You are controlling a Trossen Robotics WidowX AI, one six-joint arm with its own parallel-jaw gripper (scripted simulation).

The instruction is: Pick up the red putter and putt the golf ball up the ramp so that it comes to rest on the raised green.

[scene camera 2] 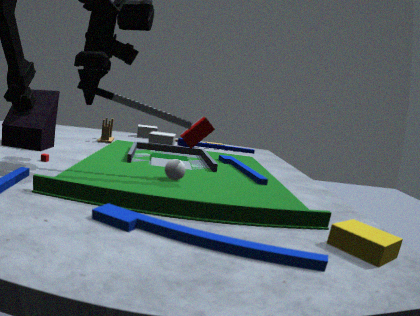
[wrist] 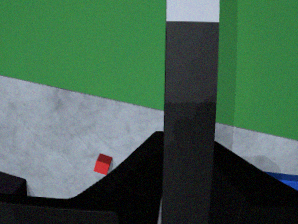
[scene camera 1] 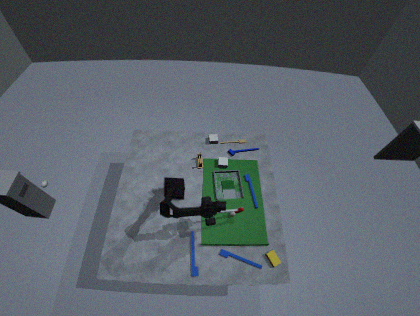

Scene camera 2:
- gripper: 89,104
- yellow block: 376,247
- green mat: 108,167
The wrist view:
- gripper: 177,140
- green mat: 122,57
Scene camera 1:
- green mat: 248,226
